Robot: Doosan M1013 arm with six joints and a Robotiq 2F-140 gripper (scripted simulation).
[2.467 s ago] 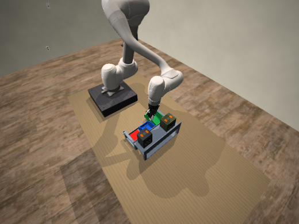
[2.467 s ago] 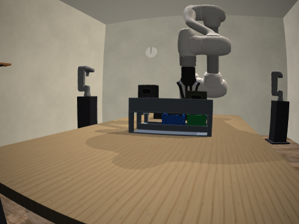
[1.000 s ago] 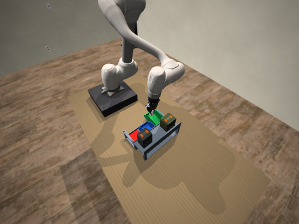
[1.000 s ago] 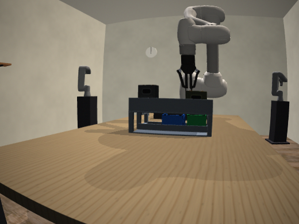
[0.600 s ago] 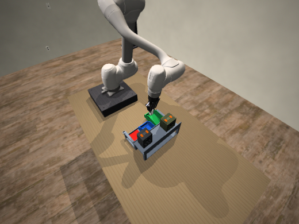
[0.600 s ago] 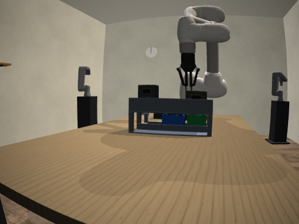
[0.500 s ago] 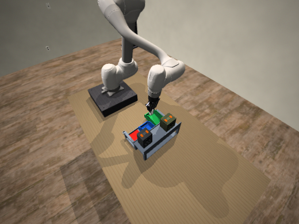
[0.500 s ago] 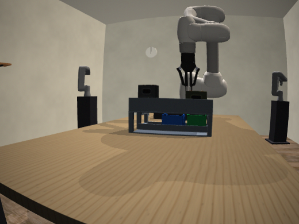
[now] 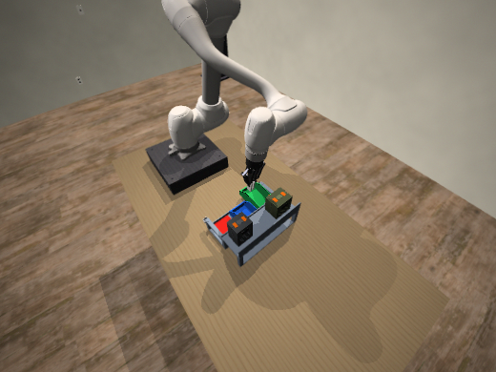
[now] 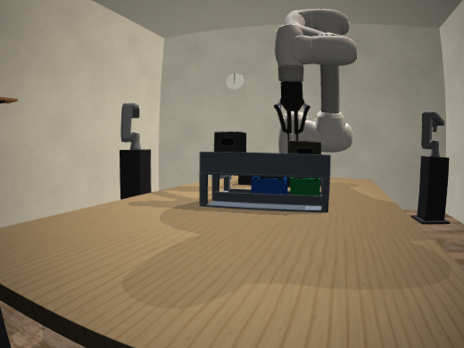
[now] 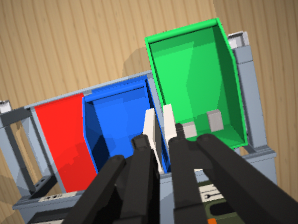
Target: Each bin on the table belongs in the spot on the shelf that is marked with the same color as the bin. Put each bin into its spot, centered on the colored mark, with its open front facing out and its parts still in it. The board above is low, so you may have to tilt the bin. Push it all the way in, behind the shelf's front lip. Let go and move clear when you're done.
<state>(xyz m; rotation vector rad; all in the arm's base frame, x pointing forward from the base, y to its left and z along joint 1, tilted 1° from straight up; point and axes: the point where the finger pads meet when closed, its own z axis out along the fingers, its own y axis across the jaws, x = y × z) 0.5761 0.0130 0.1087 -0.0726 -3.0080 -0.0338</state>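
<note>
Right now the green bin is 14 cm below my hand, 5 cm to the left of it and 1 cm behind it. From my hand the other things lie so: blue bin 15 cm below, 7 cm to the right, 4 cm ahead; olive box 15 cm ahead, 4 cm to the left, 4 cm below; black box 19 cm to the right, 13 cm ahead, 3 cm below.
</note>
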